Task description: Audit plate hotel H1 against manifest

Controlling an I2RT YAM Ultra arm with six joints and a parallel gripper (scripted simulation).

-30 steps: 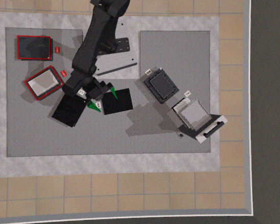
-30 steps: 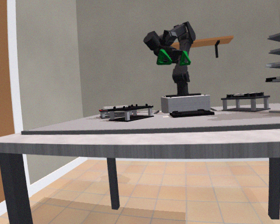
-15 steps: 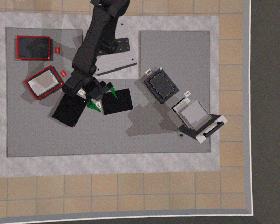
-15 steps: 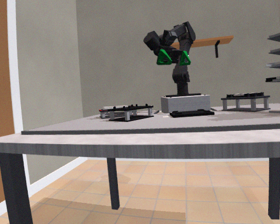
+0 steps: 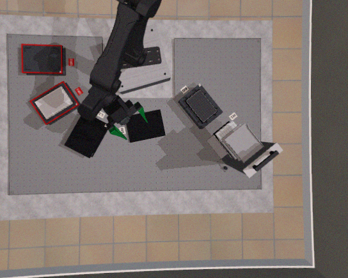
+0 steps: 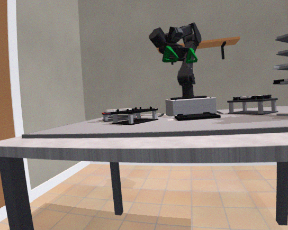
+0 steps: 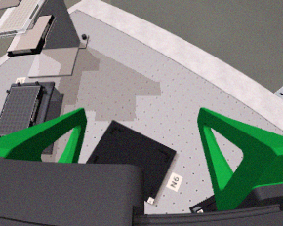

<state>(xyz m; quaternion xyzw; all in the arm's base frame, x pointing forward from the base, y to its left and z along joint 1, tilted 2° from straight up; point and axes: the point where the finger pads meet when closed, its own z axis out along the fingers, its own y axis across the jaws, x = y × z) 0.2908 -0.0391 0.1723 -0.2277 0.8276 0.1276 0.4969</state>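
My gripper is now 280 mm to the right of the regrip nest RG, 190 mm above it and 60 mm past it. Round my hand: recovery nest N6: 240 mm below, 20 mm to the left, 10 mm behind; landing nest L1: 230 mm to the right, 200 mm below, 10 mm behind; white plate: 340 mm to the right, 200 mm below, 170 mm behind.
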